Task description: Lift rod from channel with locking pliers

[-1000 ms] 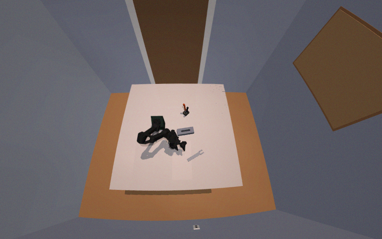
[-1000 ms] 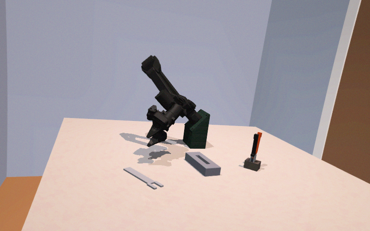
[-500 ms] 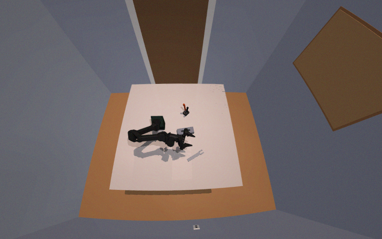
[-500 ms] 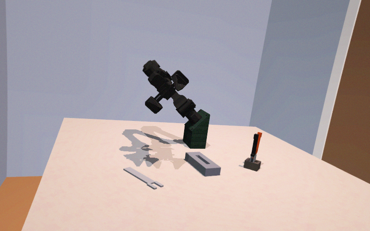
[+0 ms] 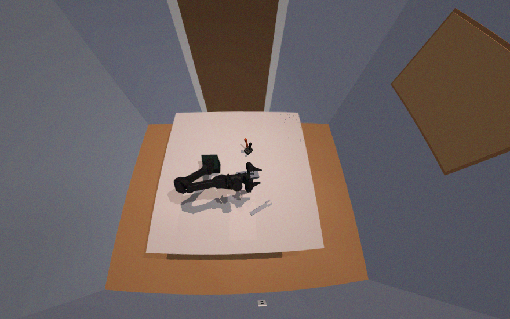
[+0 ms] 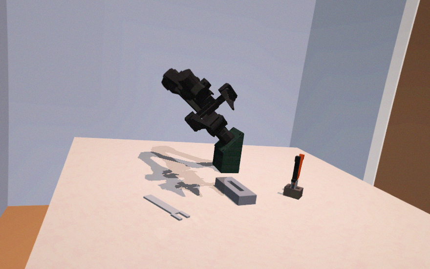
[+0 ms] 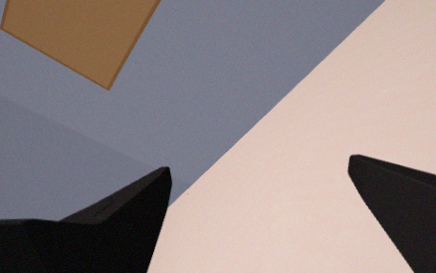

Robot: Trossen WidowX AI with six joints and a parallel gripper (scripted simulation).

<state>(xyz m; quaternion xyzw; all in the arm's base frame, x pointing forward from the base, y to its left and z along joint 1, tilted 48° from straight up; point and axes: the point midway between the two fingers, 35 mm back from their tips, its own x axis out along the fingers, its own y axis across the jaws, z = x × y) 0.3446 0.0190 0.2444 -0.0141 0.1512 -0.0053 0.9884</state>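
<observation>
Right now the brown holster is 9 cm behind my gripper tip, 35 cm to the left of it and 28 cm below it. Round my gripper tip: grey channel block 9 cm behind, 11 cm to the left, 27 cm below; flat grey forked bar 4 cm ahead, 14 cm to the right, 28 cm below.
</observation>
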